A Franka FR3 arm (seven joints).
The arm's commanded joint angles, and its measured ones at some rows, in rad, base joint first. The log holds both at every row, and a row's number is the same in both.
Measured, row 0:
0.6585, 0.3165, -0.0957, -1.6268, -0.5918, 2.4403, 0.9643
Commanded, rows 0 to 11:
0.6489, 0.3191, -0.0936, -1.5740, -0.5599, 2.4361, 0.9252
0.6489, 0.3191, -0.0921, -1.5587, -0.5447, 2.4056, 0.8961
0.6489, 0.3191, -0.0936, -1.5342, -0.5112, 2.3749, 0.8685
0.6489, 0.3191, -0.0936, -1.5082, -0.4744, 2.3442, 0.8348
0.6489, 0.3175, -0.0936, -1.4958, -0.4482, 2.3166, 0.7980
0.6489, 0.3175, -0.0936, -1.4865, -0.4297, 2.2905, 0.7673
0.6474, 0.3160, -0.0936, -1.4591, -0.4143, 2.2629, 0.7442
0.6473, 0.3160, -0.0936, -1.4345, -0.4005, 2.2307, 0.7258
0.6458, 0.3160, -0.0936, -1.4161, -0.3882, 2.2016, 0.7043
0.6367, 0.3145, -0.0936, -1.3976, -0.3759, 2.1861, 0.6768
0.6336, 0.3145, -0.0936, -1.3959, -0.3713, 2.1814, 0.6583
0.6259, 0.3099, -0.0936, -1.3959, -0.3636, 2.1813, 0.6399
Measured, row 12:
0.6545, 0.3155, -0.1029, -1.4460, -0.4029, 2.2150, 0.7198
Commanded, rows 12 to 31:
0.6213, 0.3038, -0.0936, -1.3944, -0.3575, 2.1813, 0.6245
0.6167, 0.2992, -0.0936, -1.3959, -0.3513, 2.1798, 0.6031
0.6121, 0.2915, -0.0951, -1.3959, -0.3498, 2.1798, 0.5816
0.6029, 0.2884, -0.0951, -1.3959, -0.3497, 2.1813, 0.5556
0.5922, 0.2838, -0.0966, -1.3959, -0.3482, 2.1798, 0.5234
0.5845, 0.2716, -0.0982, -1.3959, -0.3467, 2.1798, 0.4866
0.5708, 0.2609, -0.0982, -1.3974, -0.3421, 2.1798, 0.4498
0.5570, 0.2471, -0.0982, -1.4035, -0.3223, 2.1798, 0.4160
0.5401, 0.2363, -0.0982, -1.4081, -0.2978, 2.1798, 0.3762
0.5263, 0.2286, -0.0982, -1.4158, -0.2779, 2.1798, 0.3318
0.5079, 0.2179, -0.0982, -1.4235, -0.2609, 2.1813, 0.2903
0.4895, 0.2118, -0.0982, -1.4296, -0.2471, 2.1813, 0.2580
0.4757, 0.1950, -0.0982, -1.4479, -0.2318, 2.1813, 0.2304
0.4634, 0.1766, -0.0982, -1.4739, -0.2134, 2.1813, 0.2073
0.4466, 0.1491, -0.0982, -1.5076, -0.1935, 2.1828, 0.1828
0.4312, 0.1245, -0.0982, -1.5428, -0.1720, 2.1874, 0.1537
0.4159, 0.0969, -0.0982, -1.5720, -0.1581, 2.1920, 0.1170
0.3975, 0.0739, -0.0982, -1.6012, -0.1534, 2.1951, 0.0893
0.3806, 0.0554, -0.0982, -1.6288, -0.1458, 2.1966, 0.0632
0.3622, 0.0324, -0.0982, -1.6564, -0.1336, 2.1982, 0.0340
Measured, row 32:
0.4146, 0.1506, -0.1112, -1.5307, -0.1791, 2.1815, 0.1259
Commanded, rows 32 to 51:
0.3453, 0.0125, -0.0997, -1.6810, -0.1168, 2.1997, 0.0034
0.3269, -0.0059, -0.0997, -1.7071, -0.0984, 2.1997, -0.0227
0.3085, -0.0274, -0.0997, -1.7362, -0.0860, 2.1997, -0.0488
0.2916, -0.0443, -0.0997, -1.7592, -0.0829, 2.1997, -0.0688
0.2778, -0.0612, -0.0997, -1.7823, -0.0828, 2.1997, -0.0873
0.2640, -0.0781, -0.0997, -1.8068, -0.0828, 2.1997, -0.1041
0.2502, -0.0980, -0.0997, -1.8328, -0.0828, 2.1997, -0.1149
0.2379, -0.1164, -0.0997, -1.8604, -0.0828, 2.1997, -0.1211
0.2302, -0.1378, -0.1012, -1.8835, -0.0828, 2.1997, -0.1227
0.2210, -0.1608, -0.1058, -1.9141, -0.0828, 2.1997, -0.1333
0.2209, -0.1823, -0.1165, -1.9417, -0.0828, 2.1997, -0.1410
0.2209, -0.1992, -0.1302, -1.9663, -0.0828, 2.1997, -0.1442
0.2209, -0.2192, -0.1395, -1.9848, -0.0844, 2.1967, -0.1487
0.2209, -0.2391, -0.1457, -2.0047, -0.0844, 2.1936, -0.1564
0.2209, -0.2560, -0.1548, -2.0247, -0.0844, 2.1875, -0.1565
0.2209, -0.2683, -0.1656, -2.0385, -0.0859, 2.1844, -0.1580
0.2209, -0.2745, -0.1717, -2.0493, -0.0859, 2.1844, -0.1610
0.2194, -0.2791, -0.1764, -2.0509, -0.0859, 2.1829, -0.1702
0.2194, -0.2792, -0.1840, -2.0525, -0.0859, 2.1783, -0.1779
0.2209, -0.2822, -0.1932, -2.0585, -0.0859, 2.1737, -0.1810
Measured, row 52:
0.2288, -0.2339, -0.1830, -2.0258, -0.1058, 2.1801, -0.1466
